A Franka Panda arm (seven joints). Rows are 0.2 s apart.
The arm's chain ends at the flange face. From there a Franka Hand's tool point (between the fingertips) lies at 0.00 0.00 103.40 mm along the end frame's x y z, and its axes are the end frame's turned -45 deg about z.
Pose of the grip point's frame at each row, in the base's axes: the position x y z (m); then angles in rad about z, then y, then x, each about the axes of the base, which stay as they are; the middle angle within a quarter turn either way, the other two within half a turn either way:
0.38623, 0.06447, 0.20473, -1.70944, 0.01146, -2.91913
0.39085, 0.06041, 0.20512, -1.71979, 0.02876, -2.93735
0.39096, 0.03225, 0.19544, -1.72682, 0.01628, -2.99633
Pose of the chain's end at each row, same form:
0.38505, 0.04166, 0.30558, -0.92404, 0.01146, -2.91913
0.38788, 0.03945, 0.30633, -0.93439, 0.02876, -2.93735
0.38928, 0.01728, 0.29774, -0.94142, 0.01628, -2.99633

